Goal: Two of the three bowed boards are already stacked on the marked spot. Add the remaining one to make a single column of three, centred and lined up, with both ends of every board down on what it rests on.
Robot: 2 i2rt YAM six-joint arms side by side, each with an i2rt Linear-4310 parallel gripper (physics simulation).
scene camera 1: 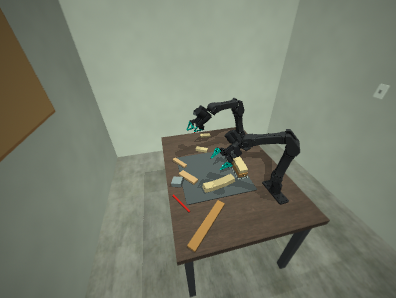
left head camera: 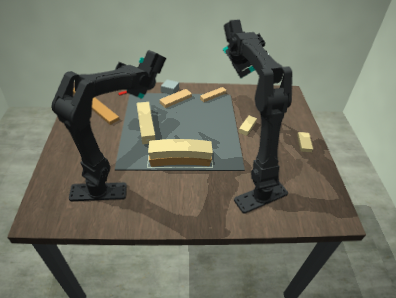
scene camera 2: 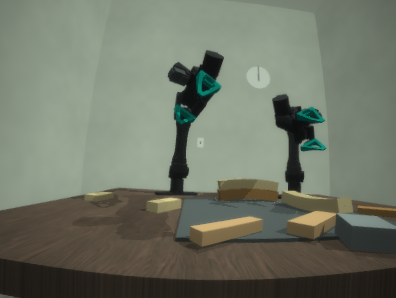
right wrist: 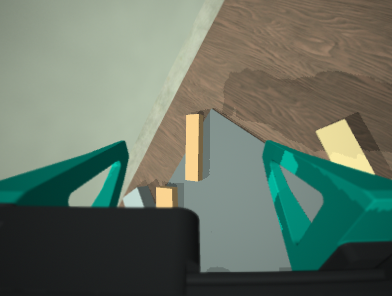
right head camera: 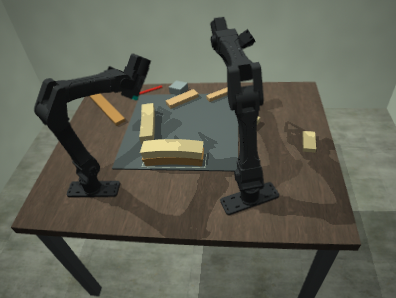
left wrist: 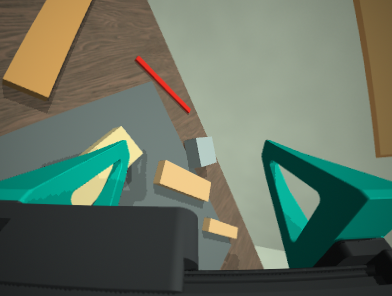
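Seen in the pictures: left gripper, between the fingertips: (scene camera 1: 215, 164) (scene camera 2: 324, 135) (left wrist: 195, 147); right gripper, between the fingertips: (scene camera 1: 190, 130) (left head camera: 239, 64) (scene camera 2: 188, 109) (right wrist: 195, 148); left arm's base, origin of its link: (scene camera 1: 274, 191) (left head camera: 98, 192) (right head camera: 93, 189); right arm's base, origin of its link: (left head camera: 261, 197) (scene camera 2: 176, 194) (right head camera: 249, 198).
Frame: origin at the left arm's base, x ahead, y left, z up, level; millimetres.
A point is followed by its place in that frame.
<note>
The loose pale bowed board (left head camera: 145, 121) {y -164, x 334, z 46 mm} (right head camera: 147, 121) {y -166, x 343, z 42 mm} (scene camera 1: 218, 183) {y -151, x 355, z 45 mm} (scene camera 2: 317, 201) {y -185, x 397, z 38 mm} lies on the mat, crosswise to the stack. On the white-outlined spot (left head camera: 180, 167) {y -301, x 101, z 7 mm}, a pale bowed board (left head camera: 180, 146) {y -302, x 129, z 93 mm} (right head camera: 171, 146) {y -304, x 129, z 93 mm} (scene camera 2: 247, 184) {y -314, x 169, z 71 mm} rests on an orange-brown one (left head camera: 180, 161) {y -301, x 106, z 35 mm} (right head camera: 172, 160) {y -302, x 106, z 40 mm} (scene camera 2: 247, 194) {y -314, x 170, z 33 mm}; both arch upward. My left gripper (scene camera 1: 221, 159) {y -148, x 387, z 232 mm} (scene camera 2: 320, 132) {y -148, x 387, z 232 mm} (left wrist: 195, 147) {y -148, x 387, z 232 mm} is open and empty, in the air above the table; the loose board shows partly behind one finger in the left wrist view. My right gripper (scene camera 1: 194, 127) {y -563, x 438, z 258 mm} (scene camera 2: 201, 102) (right wrist: 195, 148) {y -563, x 438, z 258 mm} is open and empty, higher above the table.
Two short orange blocks (left head camera: 175, 97) {y -300, x 528, z 27 mm} (left head camera: 213, 94) {y -486, x 550, z 26 mm} lie at the mat's (left head camera: 200, 122) {y -405, x 365, z 6 mm} far edge near a grey block (left head camera: 170, 86) {y -278, x 600, z 41 mm}. A red stick (scene camera 1: 181, 203) {y -96, x 633, z 6 mm} and long orange plank (left head camera: 105, 110) {y 22, x 451, z 19 mm} (scene camera 1: 206, 226) {y 107, x 532, z 18 mm} lie beyond the mat. Two pale blocks (left head camera: 248, 125) {y -611, x 315, z 26 mm} (left head camera: 305, 141) {y -843, x 211, z 19 mm} lie at right.
</note>
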